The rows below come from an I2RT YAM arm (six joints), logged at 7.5 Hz.
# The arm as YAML. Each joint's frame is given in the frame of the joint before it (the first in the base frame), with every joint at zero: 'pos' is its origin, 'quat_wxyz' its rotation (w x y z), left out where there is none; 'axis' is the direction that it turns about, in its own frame. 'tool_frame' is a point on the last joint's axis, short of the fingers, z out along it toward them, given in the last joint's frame.
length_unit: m
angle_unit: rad
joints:
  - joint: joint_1
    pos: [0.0, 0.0, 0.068]
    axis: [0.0, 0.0, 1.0]
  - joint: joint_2
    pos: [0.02, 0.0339, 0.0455]
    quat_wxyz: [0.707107, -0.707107, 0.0, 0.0]
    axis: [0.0, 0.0, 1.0]
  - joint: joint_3
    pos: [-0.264, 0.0, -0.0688]
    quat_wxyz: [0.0, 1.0, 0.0, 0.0]
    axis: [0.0, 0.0, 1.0]
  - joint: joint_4
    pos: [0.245, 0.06, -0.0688]
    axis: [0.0, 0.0, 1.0]
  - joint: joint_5
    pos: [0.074, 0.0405, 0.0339]
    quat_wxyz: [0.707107, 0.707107, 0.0, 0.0]
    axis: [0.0, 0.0, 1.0]
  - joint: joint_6
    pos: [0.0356, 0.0, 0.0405]
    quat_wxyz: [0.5, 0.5, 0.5, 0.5]
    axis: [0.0, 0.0, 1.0]
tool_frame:
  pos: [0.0, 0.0, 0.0]
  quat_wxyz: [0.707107, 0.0, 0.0, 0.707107]
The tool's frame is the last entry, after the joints.
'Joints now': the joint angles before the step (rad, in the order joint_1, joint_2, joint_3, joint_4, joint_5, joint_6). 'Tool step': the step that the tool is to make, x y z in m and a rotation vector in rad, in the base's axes. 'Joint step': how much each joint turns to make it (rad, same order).
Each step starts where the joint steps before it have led.
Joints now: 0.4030 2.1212 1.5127 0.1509 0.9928 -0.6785
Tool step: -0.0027 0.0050 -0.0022 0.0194 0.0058 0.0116
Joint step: 0.0115 -0.0001 -0.0002 -0.0247 -0.0092 0.0325
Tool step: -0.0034 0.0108 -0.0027 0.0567 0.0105 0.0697
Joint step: 0.0205 -0.0002 0.0002 -0.0229 -0.0698 0.0446
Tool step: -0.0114 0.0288 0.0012 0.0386 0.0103 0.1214
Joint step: 0.0612 -0.0054 -0.0001 -0.0034 -0.0716 0.0081
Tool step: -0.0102 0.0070 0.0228 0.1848 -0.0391 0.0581
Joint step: 0.0178 -0.0614 0.0002 -0.0454 -0.1035 0.1513
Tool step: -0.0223 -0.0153 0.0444 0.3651 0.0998 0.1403
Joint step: -0.0274 -0.1531 -0.0003 -0.2189 -0.3306 0.2805
